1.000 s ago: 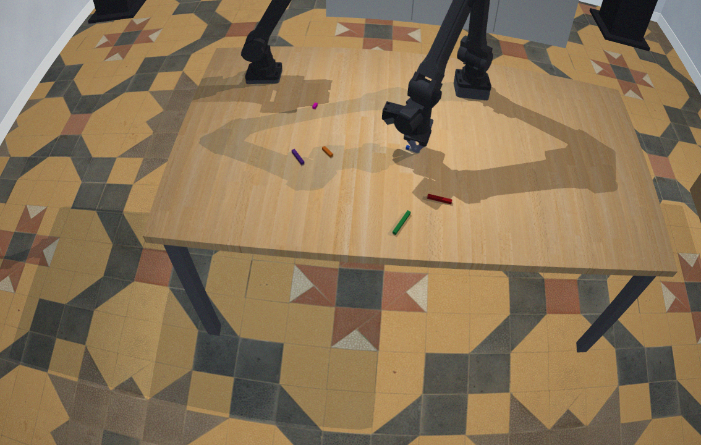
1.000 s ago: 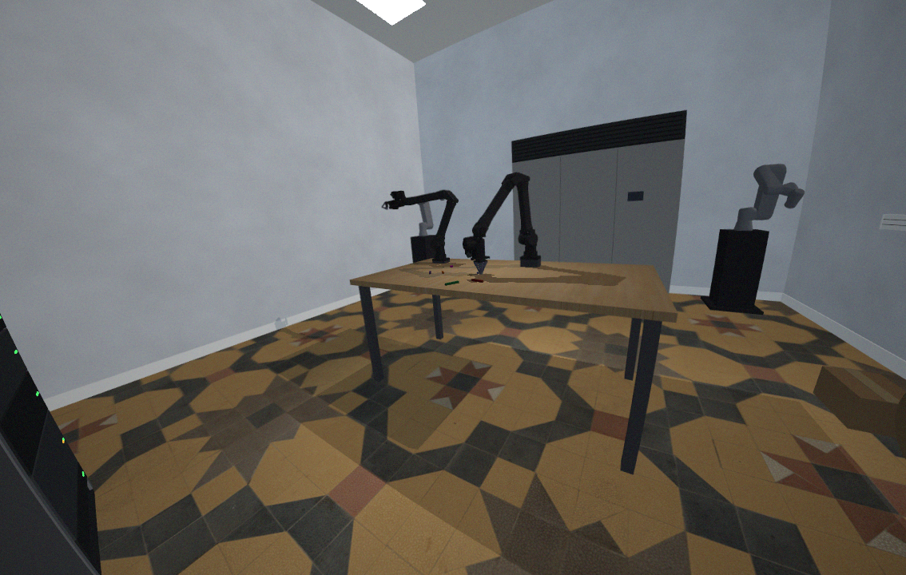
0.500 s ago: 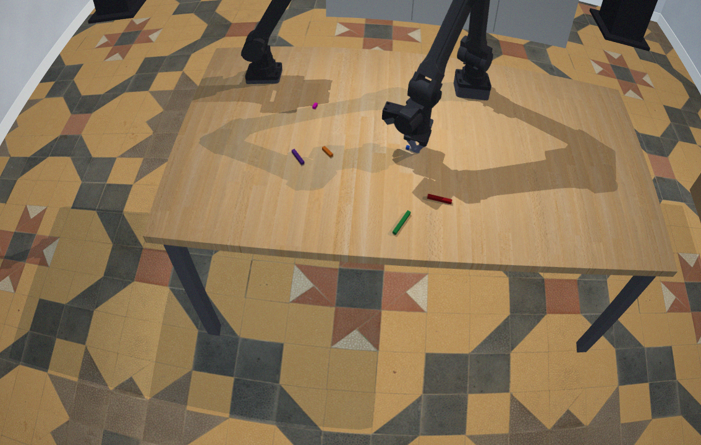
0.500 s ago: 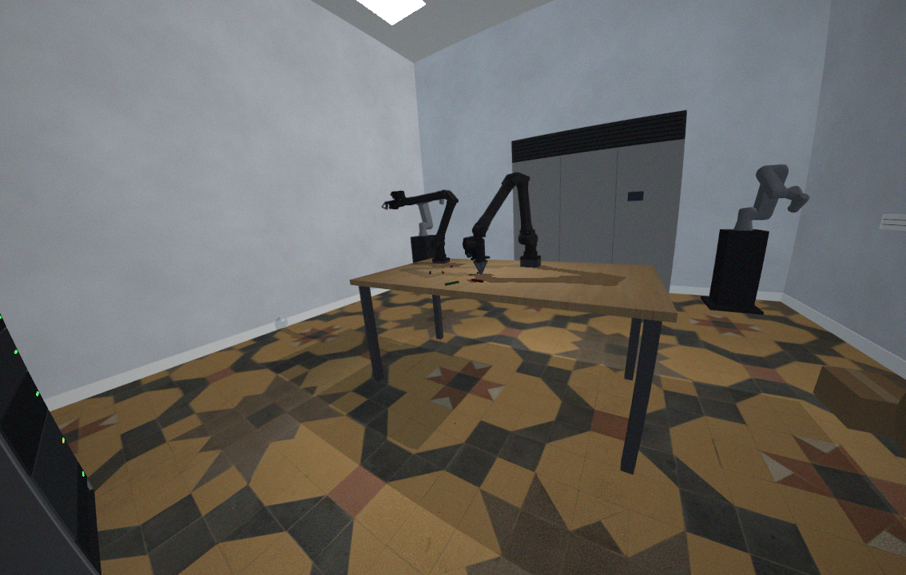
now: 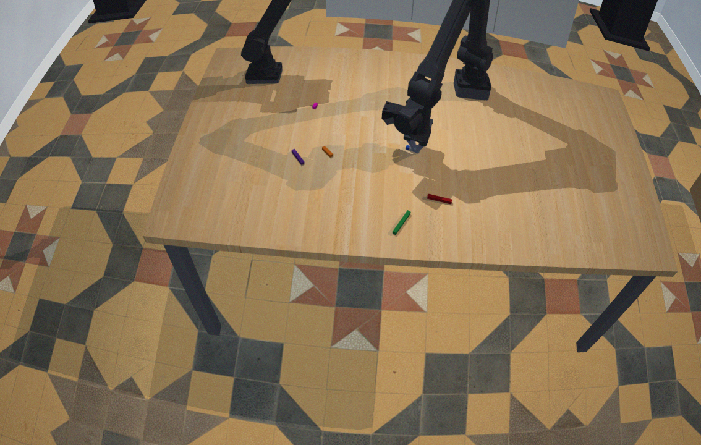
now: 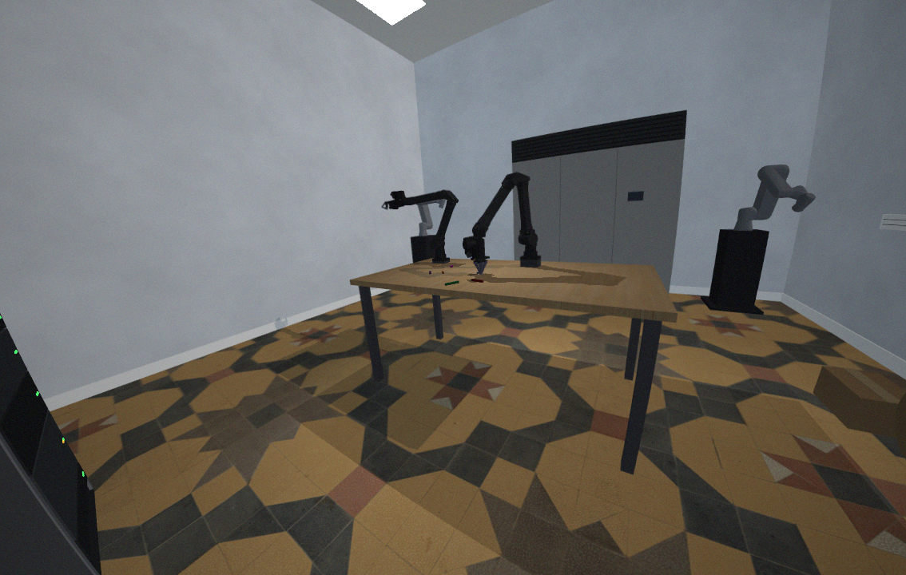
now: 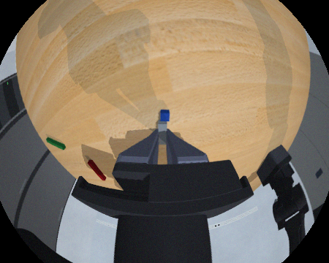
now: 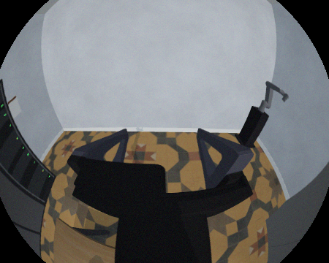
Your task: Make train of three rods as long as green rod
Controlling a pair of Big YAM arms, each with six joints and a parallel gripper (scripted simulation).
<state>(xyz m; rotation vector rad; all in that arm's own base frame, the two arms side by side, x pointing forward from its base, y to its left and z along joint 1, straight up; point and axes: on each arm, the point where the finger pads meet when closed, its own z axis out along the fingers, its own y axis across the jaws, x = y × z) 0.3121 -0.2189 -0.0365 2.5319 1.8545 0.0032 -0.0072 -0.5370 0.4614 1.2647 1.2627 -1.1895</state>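
Right now my left hand is right at the grey rod. From my left hand the other things lie so: green rod (260 mm ahead, 40 mm to the right, 10 mm below); then blue rod (10 mm behind, 20 mm to the right, 10 mm below); then red rod (170 mm ahead, 70 mm to the left, 10 mm below).
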